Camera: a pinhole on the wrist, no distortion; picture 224 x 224 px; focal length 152.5 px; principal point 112.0 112.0 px. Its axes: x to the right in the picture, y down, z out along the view. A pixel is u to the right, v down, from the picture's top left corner.
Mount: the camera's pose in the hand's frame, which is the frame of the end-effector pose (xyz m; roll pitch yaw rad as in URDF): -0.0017 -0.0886 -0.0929 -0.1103 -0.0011 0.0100
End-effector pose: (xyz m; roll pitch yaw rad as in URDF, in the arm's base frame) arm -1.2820 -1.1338 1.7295 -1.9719 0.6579 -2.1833
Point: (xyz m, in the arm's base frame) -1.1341 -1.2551 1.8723
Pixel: 57.2 23.8
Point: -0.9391 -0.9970 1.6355
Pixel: 43.7 190.8
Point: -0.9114 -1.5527 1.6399
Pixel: 154.2 59.4
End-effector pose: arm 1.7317 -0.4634 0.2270 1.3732 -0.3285 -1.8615
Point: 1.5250 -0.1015 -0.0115
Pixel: outside the picture
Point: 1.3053 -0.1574 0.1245
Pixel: 59.7 82.0
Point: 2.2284 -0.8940 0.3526
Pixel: behind the camera
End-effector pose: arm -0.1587 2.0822 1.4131 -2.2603 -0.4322 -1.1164
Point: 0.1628 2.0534 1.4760
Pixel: 202.1 55.1
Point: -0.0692 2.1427 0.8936
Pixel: 44.8 209.8
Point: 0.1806 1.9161 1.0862
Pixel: 149.4 167.0
